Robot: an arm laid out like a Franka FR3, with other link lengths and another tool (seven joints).
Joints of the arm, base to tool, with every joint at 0 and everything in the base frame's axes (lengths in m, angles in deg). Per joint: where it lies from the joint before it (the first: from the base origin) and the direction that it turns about. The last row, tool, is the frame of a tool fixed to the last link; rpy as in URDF.
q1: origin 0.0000 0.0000 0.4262 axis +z
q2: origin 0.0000 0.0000 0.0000 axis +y
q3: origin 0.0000 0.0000 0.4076 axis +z
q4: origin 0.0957 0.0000 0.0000 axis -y
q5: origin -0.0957 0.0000 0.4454 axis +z
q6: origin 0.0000 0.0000 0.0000 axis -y
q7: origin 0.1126 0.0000 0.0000 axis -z
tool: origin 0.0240 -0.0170 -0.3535 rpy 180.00 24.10 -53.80
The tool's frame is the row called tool.
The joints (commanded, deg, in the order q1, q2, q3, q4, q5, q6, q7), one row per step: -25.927, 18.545, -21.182, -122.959, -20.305, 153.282, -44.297; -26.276, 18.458, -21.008, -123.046, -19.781, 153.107, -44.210; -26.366, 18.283, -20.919, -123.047, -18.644, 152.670, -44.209; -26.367, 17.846, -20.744, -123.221, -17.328, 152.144, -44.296; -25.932, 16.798, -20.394, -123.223, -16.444, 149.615, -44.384; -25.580, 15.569, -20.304, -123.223, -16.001, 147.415, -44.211; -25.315, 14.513, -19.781, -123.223, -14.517, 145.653, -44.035; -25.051, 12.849, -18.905, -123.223, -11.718, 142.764, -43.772
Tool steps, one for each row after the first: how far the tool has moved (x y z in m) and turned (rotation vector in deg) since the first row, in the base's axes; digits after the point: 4 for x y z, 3 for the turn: -0.0030, -0.0005, -0.0007, 0.353, -0.204, -0.733; -0.0043, 0.0006, -0.0002, 0.945, -0.609, -1.746; -0.0046, 0.0046, 0.0014, 1.698, -1.133, -2.679; -0.0060, 0.0164, 0.0056, 2.964, -0.487, -3.245; -0.0088, 0.0239, 0.0138, 3.761, -0.107, -3.925; -0.0058, 0.0354, 0.0202, 5.013, -0.514, -4.863; -0.0020, 0.0548, 0.0299, 7.376, -1.295, -6.663
